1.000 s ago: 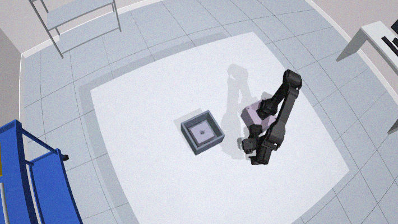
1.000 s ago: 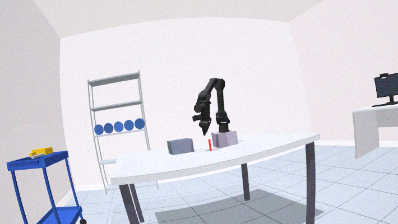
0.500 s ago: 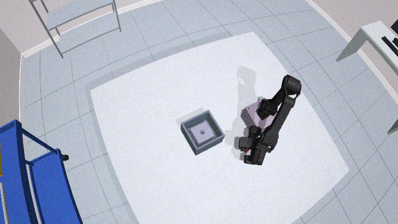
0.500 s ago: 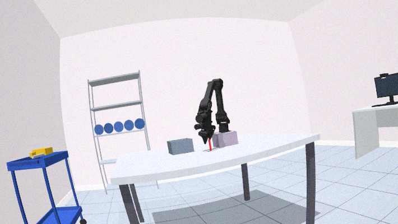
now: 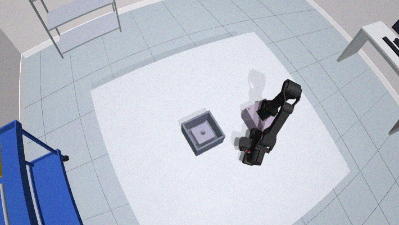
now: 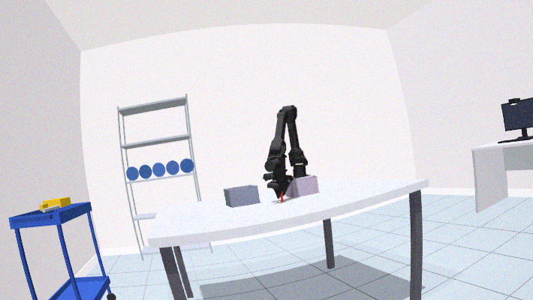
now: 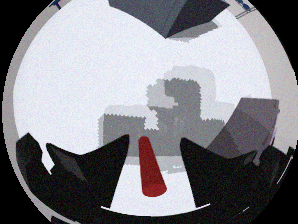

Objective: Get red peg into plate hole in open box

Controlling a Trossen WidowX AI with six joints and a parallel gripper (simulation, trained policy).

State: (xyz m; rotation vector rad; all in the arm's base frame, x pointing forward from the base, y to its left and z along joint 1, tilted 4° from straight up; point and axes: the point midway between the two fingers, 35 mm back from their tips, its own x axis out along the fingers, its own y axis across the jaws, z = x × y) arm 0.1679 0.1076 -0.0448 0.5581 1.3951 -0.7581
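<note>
Right now my gripper tip is 190 mm to the left of the plate, 160 mm short of it and 20 mm below it. Round my gripper tip: red peg (20 mm above, 10 mm to the left); grey box (190 mm to the right, 160 mm ahead).
</note>
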